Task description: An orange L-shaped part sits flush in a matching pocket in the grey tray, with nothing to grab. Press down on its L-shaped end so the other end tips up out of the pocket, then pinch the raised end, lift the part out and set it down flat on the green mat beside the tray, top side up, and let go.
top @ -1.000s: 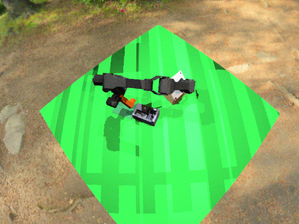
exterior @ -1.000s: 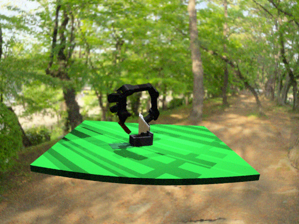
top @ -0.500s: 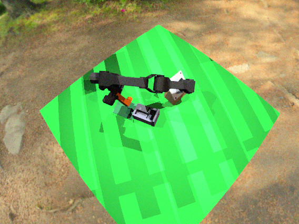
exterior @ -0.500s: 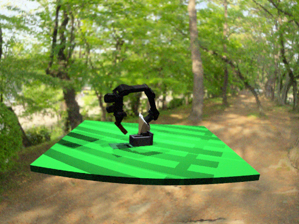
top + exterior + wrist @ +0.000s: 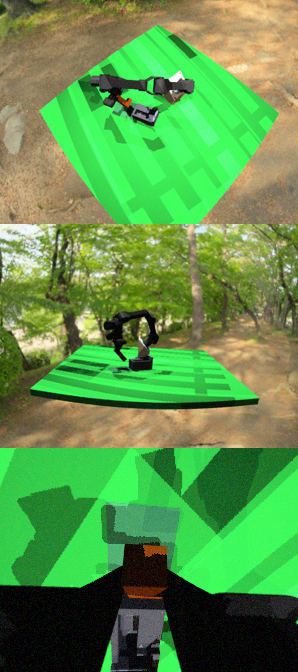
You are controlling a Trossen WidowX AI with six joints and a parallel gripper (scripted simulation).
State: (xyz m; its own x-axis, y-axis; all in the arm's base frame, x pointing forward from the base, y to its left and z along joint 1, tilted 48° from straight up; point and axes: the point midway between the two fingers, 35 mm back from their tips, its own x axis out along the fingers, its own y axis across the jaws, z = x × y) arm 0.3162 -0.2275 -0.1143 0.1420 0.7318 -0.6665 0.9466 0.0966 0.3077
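Right now my gripper tip is 140 mm above the pale green mat, 20 mm to the right of it and 10 mm past it. Round my gripper tip: orange L-shaped part 30 mm to the left, 30 mm below, 20 mm behind.
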